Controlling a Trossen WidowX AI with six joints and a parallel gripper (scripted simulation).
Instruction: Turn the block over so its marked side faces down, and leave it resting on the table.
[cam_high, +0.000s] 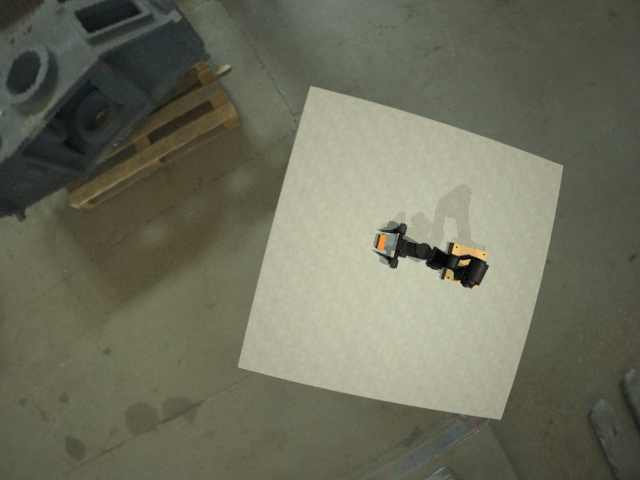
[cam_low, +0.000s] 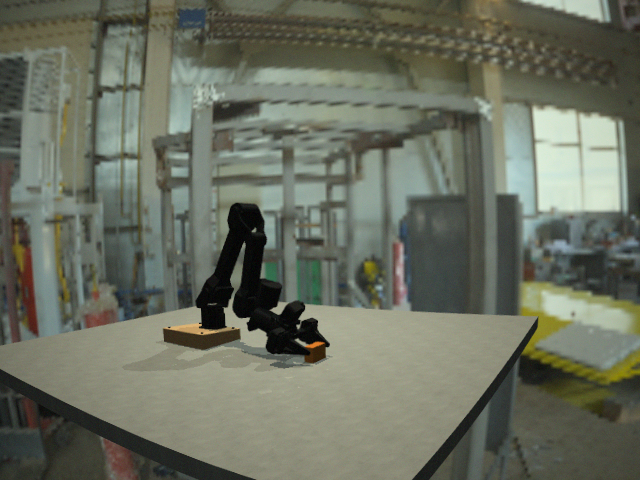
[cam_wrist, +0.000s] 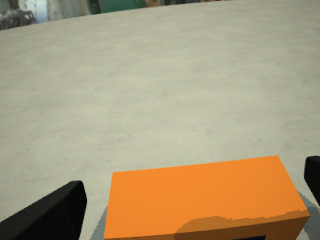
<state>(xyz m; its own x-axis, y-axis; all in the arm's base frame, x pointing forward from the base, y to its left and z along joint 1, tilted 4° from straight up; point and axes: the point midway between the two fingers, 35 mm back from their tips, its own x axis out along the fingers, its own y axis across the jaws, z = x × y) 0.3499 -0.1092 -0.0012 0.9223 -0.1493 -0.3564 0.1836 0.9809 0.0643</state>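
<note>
The orange block is 20 mm behind my gripper tip and 10 mm below it.
</note>
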